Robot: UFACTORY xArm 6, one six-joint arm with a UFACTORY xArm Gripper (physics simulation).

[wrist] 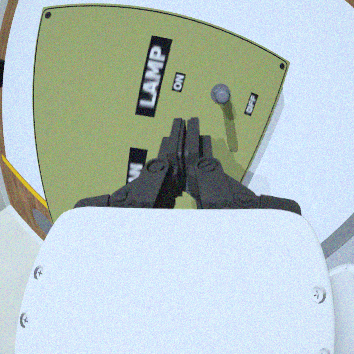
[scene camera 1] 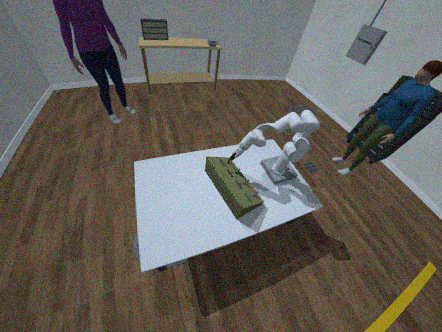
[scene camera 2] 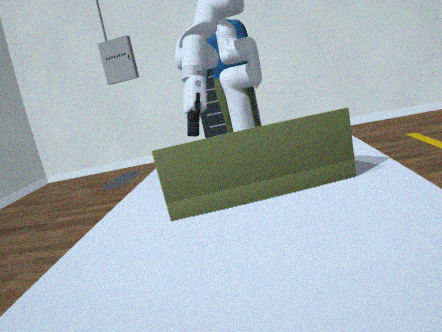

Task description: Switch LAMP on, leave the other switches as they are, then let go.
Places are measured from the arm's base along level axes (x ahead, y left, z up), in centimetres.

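Pixels of known places: gripper, fingertip midpoint: (wrist: pixel 187 135) (scene camera 1: pixel 231 159) (scene camera 2: pixel 193 136); arm's base at its link origin: (wrist: pixel 335 279) (scene camera 1: pixel 278 169).
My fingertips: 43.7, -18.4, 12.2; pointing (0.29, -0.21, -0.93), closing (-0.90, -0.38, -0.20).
For each thing: its top centre in the pictures, then the offset to it from my fingertips, as dx, dy, dz. "*": a spot on its surface instead. Level surfaces: height alone.
- LAMP label at its top centre: (wrist: pixel 149 76) +6.0, -2.7, -4.4
- OFF mark at a spot on its surface: (wrist: pixel 251 104) * -4.0, -3.3, -10.0
- grey LAMP lever at its top centre: (wrist: pixel 220 96) -0.9, -3.2, -3.2
- second label at its top centre: (wrist: pixel 132 179) +5.3, +9.2, -4.4
- white table at its surface level: dz -17.5
The olive switch panel (scene camera 1: pixel 233 188) (scene camera 2: pixel 260 155) (wrist: pixel 90 100) sits on the white table. In the wrist view, the LAMP label (wrist: pixel 154 76) is beside its ON mark (wrist: pixel 178 82) and OFF mark (wrist: pixel 251 104). The grey LAMP lever (wrist: pixel 220 94) stands between these marks, its round end somewhat nearer OFF; its lean is hard to tell from this angle. My gripper (scene camera 1: pixel 231 160) (scene camera 2: pixel 193 134) (wrist: pixel 187 135) is shut and empty, over the panel on the ON side of the lever, with a visible gap between them. The panel's back hides the levers in scene camera 2.
Other levers (scene camera 1: pixel 239 172) stand along the panel, small in scene camera 1. A second label (wrist: pixel 135 165) is partly covered by my finger linkage. The white table (scene camera 1: pixel 170 210) (scene camera 2: pixel 260 260) carries the arm's base. Two people and a wooden shelf table (scene camera 1: pixel 180 43) are farther off.
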